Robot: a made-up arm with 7 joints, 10 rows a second.
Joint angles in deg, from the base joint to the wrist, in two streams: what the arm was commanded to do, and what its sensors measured. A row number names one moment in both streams.
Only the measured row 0 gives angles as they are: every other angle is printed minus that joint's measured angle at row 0.
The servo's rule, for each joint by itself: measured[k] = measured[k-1] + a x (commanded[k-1-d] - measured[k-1]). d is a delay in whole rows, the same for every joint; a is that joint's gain. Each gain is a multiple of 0.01, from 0.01 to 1. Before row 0 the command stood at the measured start. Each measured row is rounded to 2 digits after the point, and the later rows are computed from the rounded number. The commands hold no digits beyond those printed.
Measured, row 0:
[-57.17, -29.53, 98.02, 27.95, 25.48, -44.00, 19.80]
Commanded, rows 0 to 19:
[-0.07, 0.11, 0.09, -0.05, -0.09, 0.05, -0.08]
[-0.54, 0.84, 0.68, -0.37, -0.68, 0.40, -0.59]
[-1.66, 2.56, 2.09, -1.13, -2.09, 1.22, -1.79]
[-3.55, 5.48, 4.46, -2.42, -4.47, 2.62, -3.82]
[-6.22, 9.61, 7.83, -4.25, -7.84, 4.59, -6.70]
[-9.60, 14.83, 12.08, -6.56, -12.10, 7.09, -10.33]
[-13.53, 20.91, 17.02, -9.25, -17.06, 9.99, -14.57]
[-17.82, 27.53, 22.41, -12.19, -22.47, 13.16, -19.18]
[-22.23, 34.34, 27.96, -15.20, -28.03, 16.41, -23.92]
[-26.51, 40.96, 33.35, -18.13, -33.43, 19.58, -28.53]
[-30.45, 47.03, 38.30, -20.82, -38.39, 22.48, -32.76]
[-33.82, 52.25, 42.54, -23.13, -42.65, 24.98, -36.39]
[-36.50, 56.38, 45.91, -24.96, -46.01, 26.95, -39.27]
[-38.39, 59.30, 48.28, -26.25, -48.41, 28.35, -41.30]
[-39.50, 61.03, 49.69, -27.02, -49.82, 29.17, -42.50]
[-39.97, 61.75, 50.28, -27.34, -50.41, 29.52, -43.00]
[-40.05, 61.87, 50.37, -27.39, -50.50, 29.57, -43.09]
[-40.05, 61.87, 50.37, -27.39, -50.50, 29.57, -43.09]
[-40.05, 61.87, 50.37, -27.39, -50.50, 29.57, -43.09]
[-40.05, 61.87, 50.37, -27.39, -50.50, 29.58, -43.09]
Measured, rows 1 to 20:
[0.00, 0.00, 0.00, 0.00, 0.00, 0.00, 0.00]
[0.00, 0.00, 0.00, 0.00, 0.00, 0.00, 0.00]
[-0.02, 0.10, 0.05, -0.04, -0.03, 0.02, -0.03]
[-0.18, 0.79, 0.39, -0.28, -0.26, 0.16, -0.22]
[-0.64, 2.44, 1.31, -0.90, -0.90, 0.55, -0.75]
[-1.54, 5.27, 3.01, -2.01, -2.15, 1.32, -1.79]
[-2.99, 9.31, 5.61, -3.65, -4.14, 2.53, -3.46]
[-5.04, 14.44, 9.10, -5.77, -6.93, 4.22, -5.80]
[-7.67, 20.46, 13.38, -8.31, -10.48, 6.35, -8.78]
[-10.82, 27.04, 18.26, -11.14, -14.68, 8.87, -12.32]
[-14.36, 33.83, 23.50, -14.10, -19.35, 11.66, -16.26]
[-18.13, 40.46, 28.82, -17.04, -24.28, 14.59, -20.43]
[-21.95, 46.57, 33.94, -19.80, -29.22, 17.51, -24.62]
[-25.63, 51.85, 38.58, -22.23, -33.92, 20.27, -28.62]
[-29.00, 56.06, 42.54, -24.22, -38.15, 22.74, -32.24]
[-31.91, 59.07, 45.64, -25.70, -41.74, 24.82, -35.32]
[-34.26, 60.89, 47.83, -26.66, -44.57, 26.43, -37.76]
[-36.03, 61.69, 49.15, -27.16, -46.61, 27.57, -39.54]
[-37.28, 61.86, 49.81, -27.33, -47.97, 28.31, -40.75]
[-38.14, 61.87, 50.11, -27.37, -48.86, 28.78, -41.55]
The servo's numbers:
d 2
a 0.31 0.93 0.54 0.73 0.35 0.37 0.34

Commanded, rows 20 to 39:
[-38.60, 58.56, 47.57, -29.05, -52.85, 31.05, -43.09]
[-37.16, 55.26, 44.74, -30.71, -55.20, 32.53, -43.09]
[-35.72, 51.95, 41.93, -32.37, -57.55, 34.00, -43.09]
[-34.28, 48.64, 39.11, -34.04, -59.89, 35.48, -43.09]
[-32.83, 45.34, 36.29, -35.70, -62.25, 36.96, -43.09]
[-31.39, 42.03, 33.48, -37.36, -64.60, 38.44, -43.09]
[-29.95, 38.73, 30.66, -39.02, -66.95, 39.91, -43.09]
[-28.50, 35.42, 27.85, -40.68, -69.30, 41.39, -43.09]
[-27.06, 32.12, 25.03, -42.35, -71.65, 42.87, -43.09]
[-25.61, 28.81, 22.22, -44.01, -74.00, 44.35, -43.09]
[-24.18, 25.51, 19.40, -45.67, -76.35, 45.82, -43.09]
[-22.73, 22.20, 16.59, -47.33, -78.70, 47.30, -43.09]
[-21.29, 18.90, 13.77, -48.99, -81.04, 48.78, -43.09]
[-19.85, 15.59, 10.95, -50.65, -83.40, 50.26, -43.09]
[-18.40, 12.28, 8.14, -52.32, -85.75, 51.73, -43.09]
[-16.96, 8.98, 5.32, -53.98, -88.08, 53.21, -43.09]
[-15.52, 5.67, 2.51, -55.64, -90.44, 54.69, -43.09]
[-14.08, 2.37, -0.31, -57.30, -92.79, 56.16, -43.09]
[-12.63, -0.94, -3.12, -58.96, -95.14, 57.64, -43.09]
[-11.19, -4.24, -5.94, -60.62, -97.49, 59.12, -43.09]
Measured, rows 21 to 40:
[-38.73, 61.87, 50.25, -27.38, -49.43, 29.07, -42.07]
[-39.14, 61.87, 50.31, -27.39, -49.80, 29.26, -42.42]
[-38.97, 58.79, 48.83, -28.60, -50.87, 29.92, -42.65]
[-38.41, 55.51, 46.62, -30.14, -52.39, 30.89, -42.80]
[-37.58, 52.20, 44.09, -31.77, -54.20, 32.04, -42.90]
[-36.56, 48.89, 41.40, -33.43, -56.19, 33.31, -42.96]
[-35.40, 45.59, 38.64, -35.09, -58.31, 34.66, -43.00]
[-34.16, 42.28, 35.85, -36.75, -60.51, 36.06, -43.03]
[-32.85, 38.98, 33.05, -38.41, -62.76, 37.48, -43.05]
[-31.50, 35.67, 30.24, -40.07, -65.05, 38.93, -43.06]
[-30.12, 32.37, 27.43, -41.73, -67.36, 40.39, -43.07]
[-28.72, 29.06, 24.62, -43.39, -69.68, 41.86, -43.08]
[-27.31, 25.76, 21.80, -45.05, -72.01, 43.33, -43.08]
[-25.89, 22.45, 18.99, -46.71, -74.35, 44.80, -43.08]
[-24.46, 19.15, 16.17, -48.37, -76.69, 46.27, -43.08]
[-23.03, 15.84, 13.35, -50.03, -79.04, 47.75, -43.08]
[-21.59, 12.53, 10.54, -51.70, -81.39, 49.22, -43.08]
[-20.15, 9.23, 7.72, -53.36, -83.73, 50.70, -43.08]
[-18.71, 5.92, 4.91, -55.02, -86.08, 52.18, -43.08]
[-17.27, 2.62, 2.09, -56.68, -88.43, 53.65, -43.08]

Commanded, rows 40 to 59:
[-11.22, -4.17, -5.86, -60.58, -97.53, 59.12, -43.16]
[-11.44, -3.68, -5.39, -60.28, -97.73, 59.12, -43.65]
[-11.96, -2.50, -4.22, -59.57, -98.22, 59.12, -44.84]
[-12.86, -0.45, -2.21, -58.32, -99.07, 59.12, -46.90]
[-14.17, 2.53, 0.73, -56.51, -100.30, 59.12, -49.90]
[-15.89, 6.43, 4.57, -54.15, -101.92, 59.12, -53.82]
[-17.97, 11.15, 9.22, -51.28, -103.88, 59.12, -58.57]
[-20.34, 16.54, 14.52, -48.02, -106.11, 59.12, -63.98]
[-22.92, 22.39, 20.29, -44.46, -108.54, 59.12, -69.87]
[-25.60, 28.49, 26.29, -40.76, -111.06, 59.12, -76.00]
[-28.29, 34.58, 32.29, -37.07, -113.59, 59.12, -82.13]
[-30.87, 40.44, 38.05, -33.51, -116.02, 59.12, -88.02]
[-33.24, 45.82, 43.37, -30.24, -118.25, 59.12, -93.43]
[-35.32, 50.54, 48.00, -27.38, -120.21, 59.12, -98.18]
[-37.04, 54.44, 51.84, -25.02, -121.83, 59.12, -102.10]
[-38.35, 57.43, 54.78, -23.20, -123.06, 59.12, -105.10]
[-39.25, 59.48, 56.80, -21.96, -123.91, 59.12, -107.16]
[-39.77, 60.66, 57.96, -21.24, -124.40, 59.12, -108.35]
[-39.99, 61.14, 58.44, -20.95, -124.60, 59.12, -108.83]
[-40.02, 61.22, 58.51, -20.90, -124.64, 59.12, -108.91]
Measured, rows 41 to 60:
[-15.83, -0.69, -0.72, -58.34, -90.78, 55.13, -43.08]
[-14.39, -3.99, -3.54, -60.00, -93.13, 56.61, -43.08]
[-13.41, -4.16, -4.79, -60.42, -94.67, 57.54, -43.11]
[-12.80, -3.71, -5.11, -60.32, -95.74, 58.12, -43.29]
[-12.54, -2.58, -4.63, -59.77, -96.61, 58.49, -43.82]
[-12.64, -0.60, -3.32, -58.71, -97.47, 58.72, -44.87]
[-13.11, 2.31, -1.13, -57.10, -98.46, 58.87, -46.58]
[-13.97, 6.14, 1.95, -54.95, -99.67, 58.96, -49.04]
[-15.21, 10.80, 5.88, -52.27, -101.14, 59.02, -52.28]
[-16.80, 16.14, 10.55, -49.17, -102.88, 59.06, -56.26]
[-18.70, 21.95, 15.81, -45.73, -104.86, 59.08, -60.89]
[-20.84, 28.03, 21.47, -42.10, -107.03, 59.09, -66.03]
[-23.15, 34.12, 27.31, -38.43, -109.33, 59.10, -71.50]
[-25.54, 40.00, 33.11, -34.84, -111.67, 59.11, -77.12]
[-27.93, 45.41, 38.65, -31.48, -113.97, 59.11, -82.67]
[-30.22, 50.18, 43.70, -28.49, -116.15, 59.11, -87.94]
[-32.33, 54.14, 48.10, -25.96, -118.14, 59.11, -92.75]
[-34.20, 57.20, 51.71, -23.95, -119.86, 59.11, -96.95]
[-35.77, 59.32, 54.46, -22.50, -121.28, 59.11, -100.42]
[-37.01, 60.57, 56.35, -21.58, -122.37, 59.11, -103.12]

